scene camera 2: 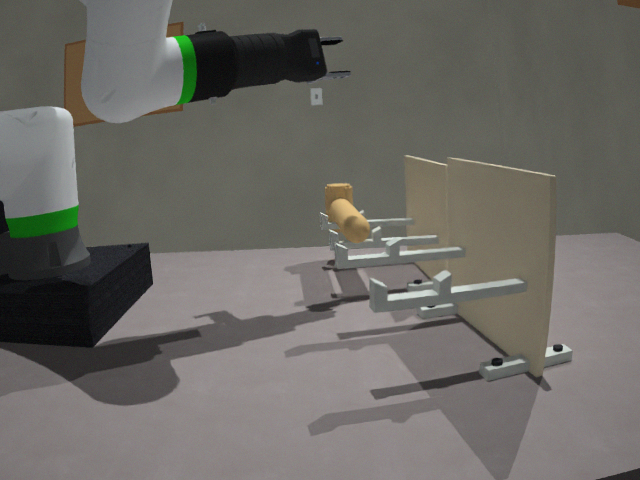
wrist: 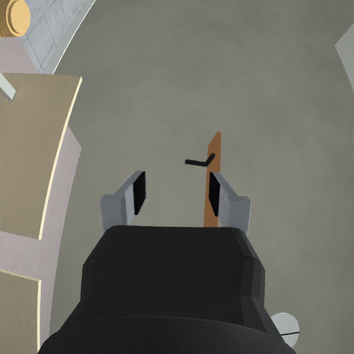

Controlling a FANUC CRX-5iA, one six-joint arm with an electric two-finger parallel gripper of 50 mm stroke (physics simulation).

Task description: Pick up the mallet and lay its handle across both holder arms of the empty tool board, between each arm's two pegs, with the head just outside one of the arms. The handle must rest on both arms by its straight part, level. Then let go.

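Places are measured from the arm's base along level axes (x left, y ahead, z down), in millimetres.
Pixels of known places: gripper, fingertip midpoint: (scene camera 2: 342,57); arm's base, link origin: (scene camera 2: 49,268).
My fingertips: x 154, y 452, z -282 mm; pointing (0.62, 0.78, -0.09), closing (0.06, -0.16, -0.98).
Ahead of a thing's pixels: the offset from my fingertips to its top centre.
The orange mallet @(dy -10, dx +74, dz +216 mm) (scene camera 2: 347,212) lies across the arms of the farther board, its handle end toward scene camera 2 and its head behind; part of it (wrist: 17,18) shows at the wrist view's top left corner. The nearer tool board (scene camera 2: 501,232) stands upright and bears no tool. Its near holder arm (scene camera 2: 485,291) and far holder arm (scene camera 2: 431,255) each have two upright pegs. My gripper (scene camera 2: 345,57) (wrist: 177,184) is open and empty, roughly horizontal, high above the table and well away from the mallet. How the handle meets the farther pegs is partly hidden.
The farther board (scene camera 2: 425,191) stands behind the nearer one, with its own light arms. A bolted foot @(dy +200, dx -333, dz +341 mm) (scene camera 2: 506,367) supports the nearer board. The robot's black base block (scene camera 2: 51,315) is at the left. An orange-brown wall panel (scene camera 2: 72,77) (wrist: 213,190) hangs behind the arm.
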